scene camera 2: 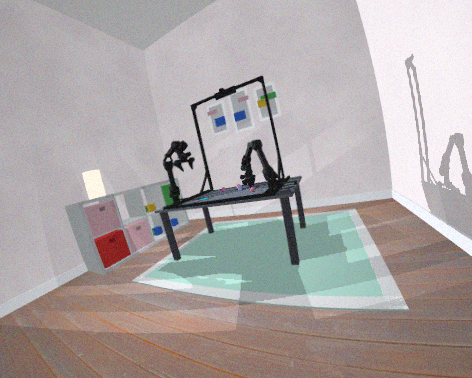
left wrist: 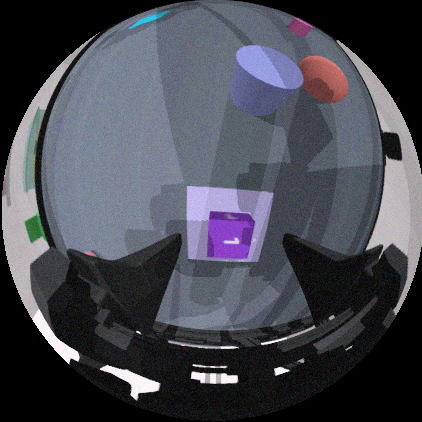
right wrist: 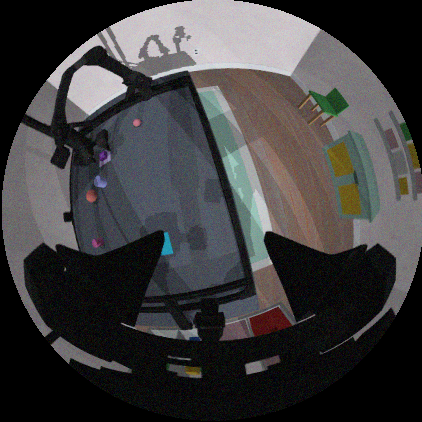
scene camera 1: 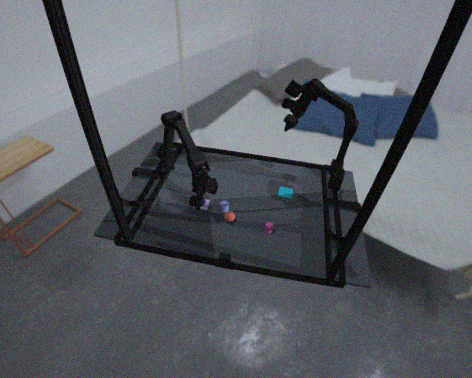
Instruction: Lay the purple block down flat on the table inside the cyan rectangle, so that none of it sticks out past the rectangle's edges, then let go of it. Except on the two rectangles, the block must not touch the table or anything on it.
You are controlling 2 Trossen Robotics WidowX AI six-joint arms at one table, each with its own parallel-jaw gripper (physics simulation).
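Places are measured from the left arm's base along level axes (x ahead, y left, z up), in millimetres.
Pixels of known places: left gripper, fingertip midpoint: (left wrist: 233,238) (right wrist: 102,155); right gripper, fingertip midpoint: (scene camera 2: 188,170) (right wrist: 214,236) (scene camera 1: 287,126); left arm's base, origin of the base link: (scene camera 2: 273,187) (right wrist: 146,92) (scene camera 1: 167,164); right arm's base, origin of the base link: (scene camera 2: 176,202) (right wrist: 209,304) (scene camera 1: 334,185).
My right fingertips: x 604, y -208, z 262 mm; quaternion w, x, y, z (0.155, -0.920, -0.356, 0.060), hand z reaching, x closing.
Ahead of a thing's pixels: the offset from my right fingertips to its top centre. "*": to the spot under its first point.
The purple block {dx -499, dy -128, dz -262 mm} (left wrist: 230,239) (right wrist: 103,156) sits on the lavender rectangle (left wrist: 200,205) (scene camera 1: 206,203), near that rectangle's lower edge in the left wrist view, with a white 1 on its upper face. My left gripper (left wrist: 233,238) (scene camera 1: 196,201) is open above the block, one finger off to each side of it, apart from it. It largely hides the block in scene camera 1. The cyan rectangle {* dx -55, dy -185, dz -280 mm} (scene camera 1: 286,192) (scene camera 2: 204,199) (left wrist: 149,19) (right wrist: 167,245) lies bare on the right half of the table in scene camera 1. My right gripper (right wrist: 214,236) (scene camera 1: 287,115) is open and empty, high above the table.
A blue-violet cylinder {dx -403, dy -197, dz -240 mm} (scene camera 1: 224,206) (left wrist: 265,80) (right wrist: 100,181) and an orange-red ball {dx -402, dy -268, dz -231 mm} (scene camera 1: 229,216) (left wrist: 324,80) (right wrist: 91,195) stand close together beside the lavender rectangle. A magenta cylinder {dx -254, dy -384, dz -240 mm} (scene camera 1: 269,227) (left wrist: 300,27) stands farther right in scene camera 1. A pink ball {dx -470, dy +69, dz -248 mm} (right wrist: 136,122) lies near the left arm's base.
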